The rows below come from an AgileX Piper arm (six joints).
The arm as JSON. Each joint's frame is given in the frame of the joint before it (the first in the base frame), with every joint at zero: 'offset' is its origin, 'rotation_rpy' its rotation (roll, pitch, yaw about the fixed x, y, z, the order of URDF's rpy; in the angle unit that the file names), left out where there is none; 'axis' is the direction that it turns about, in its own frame. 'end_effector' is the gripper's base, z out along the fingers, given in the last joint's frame.
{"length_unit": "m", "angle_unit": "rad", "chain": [
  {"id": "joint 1", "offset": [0.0, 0.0, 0.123], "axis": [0.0, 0.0, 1.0]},
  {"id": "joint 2", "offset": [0.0, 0.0, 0.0], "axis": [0.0, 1.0, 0.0]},
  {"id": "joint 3", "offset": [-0.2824, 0.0, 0.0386], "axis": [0.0, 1.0, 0.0]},
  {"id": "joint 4", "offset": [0.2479, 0.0, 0.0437], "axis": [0.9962, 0.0, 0.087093]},
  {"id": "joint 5", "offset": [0.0, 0.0, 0.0], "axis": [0.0, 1.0, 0.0]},
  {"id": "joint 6", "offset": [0.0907, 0.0, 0.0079], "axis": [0.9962, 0.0, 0.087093]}
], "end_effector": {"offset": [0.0, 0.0, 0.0], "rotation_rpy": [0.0, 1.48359, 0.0]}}
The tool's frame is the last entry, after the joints.
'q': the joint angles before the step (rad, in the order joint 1, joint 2, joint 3, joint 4, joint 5, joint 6). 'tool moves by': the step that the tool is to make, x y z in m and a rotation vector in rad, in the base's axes. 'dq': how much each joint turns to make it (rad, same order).
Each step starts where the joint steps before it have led.
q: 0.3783 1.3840 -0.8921 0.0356 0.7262 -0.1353
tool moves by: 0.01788 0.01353 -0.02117 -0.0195 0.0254 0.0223
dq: 0.0235 0.1114 -0.0272 -0.0107 -0.0535 0.0048
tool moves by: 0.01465 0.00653 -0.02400 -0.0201 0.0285 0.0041
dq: 0.0028 0.0999 -0.0133 -0.0090 -0.0525 0.0026
